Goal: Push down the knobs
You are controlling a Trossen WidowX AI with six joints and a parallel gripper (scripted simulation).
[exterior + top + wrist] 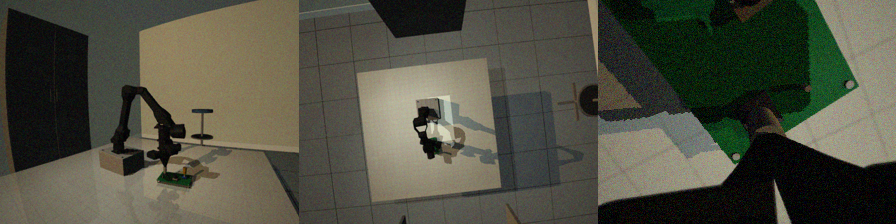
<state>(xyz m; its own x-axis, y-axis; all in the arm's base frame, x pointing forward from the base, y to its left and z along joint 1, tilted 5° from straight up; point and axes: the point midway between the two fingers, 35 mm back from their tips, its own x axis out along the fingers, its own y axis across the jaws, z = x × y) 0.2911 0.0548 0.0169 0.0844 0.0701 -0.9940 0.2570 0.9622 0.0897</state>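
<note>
The pale knob is 2 cm below my gripper tip. The rest, counted from my gripper tip: yellow knob (10 cm ahead, 2 cm to the left).
</note>
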